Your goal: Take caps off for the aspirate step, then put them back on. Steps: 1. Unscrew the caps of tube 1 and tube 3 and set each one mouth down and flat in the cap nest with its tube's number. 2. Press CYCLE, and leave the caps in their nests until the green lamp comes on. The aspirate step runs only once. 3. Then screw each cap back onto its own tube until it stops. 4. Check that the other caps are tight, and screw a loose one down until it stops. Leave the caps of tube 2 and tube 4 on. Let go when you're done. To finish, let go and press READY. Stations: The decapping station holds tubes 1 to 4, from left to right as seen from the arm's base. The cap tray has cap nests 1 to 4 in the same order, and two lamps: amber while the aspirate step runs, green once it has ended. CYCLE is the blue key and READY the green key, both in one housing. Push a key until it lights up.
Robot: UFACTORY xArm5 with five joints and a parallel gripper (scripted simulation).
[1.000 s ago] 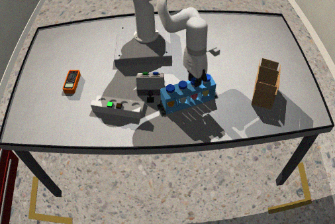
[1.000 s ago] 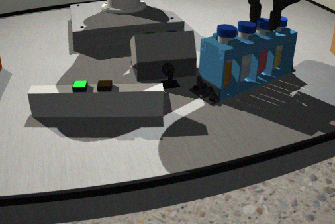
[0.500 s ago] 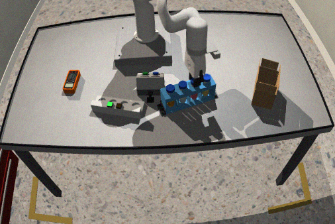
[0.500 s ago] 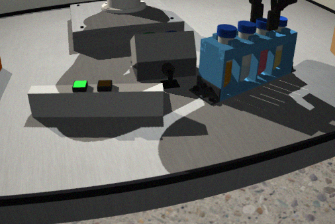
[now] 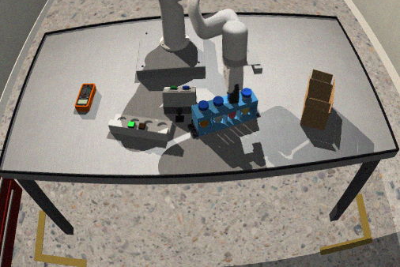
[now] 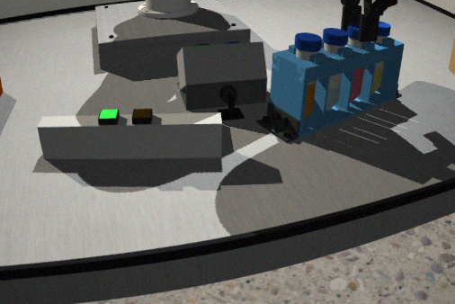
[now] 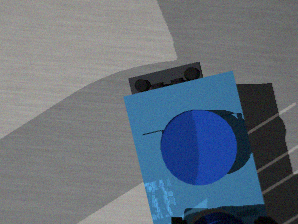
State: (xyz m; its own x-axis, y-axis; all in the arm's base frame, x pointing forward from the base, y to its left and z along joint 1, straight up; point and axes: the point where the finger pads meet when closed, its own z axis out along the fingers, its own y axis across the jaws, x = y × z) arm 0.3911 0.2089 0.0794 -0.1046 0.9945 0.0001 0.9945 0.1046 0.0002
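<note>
My gripper is now 10 mm above the blue cap. Also, from my hand: blue key (160 mm to the right, 100 mm behind, 60 mm below); then green key (200 mm to the right, 100 mm behind, 60 mm below); then grey key housing (180 mm to the right, 80 mm behind, 70 mm below).
</note>
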